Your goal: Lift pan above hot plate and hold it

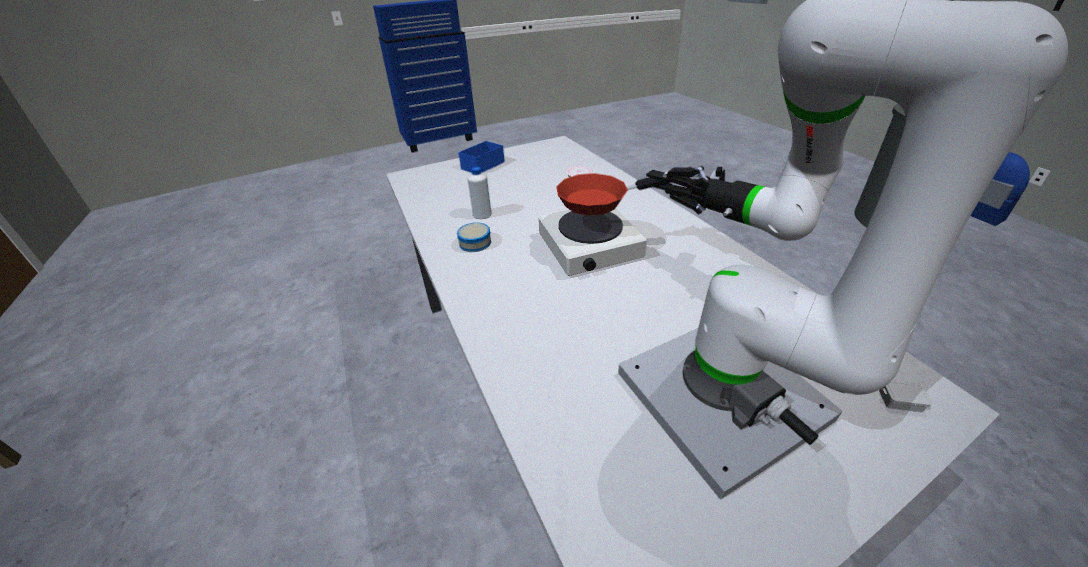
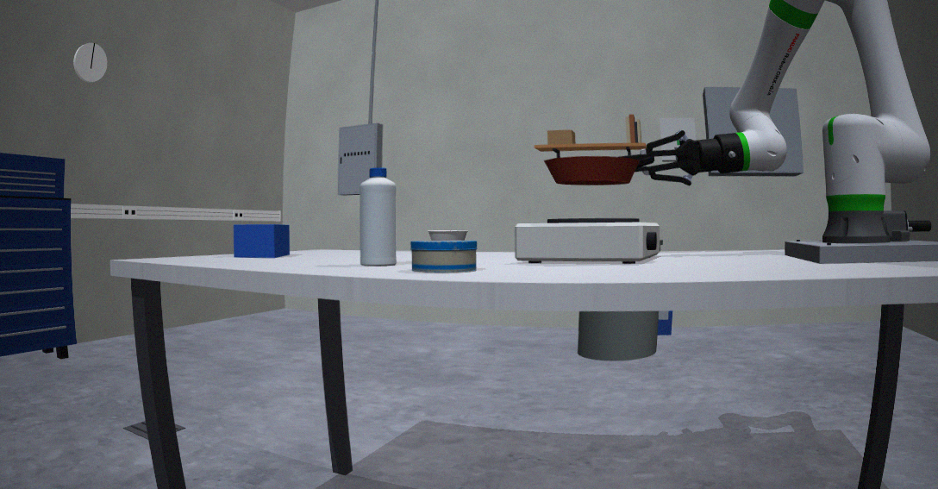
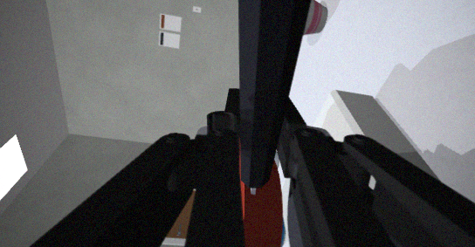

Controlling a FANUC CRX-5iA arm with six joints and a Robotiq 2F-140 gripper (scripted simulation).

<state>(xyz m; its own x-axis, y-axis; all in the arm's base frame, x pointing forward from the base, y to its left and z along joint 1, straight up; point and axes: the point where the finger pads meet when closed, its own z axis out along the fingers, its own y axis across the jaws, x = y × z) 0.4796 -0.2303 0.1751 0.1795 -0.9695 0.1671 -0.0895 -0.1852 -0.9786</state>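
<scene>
The red pan is 110 mm to the left of my hand, 50 mm ahead of it and 30 mm below it. The rest, counted from my hand: white bottle 430 mm ahead, 370 mm to the left, 120 mm below; round blue tin 460 mm to the left, 280 mm ahead, 180 mm below; white hot plate 170 mm to the left, 170 mm below, 60 mm ahead.
</scene>
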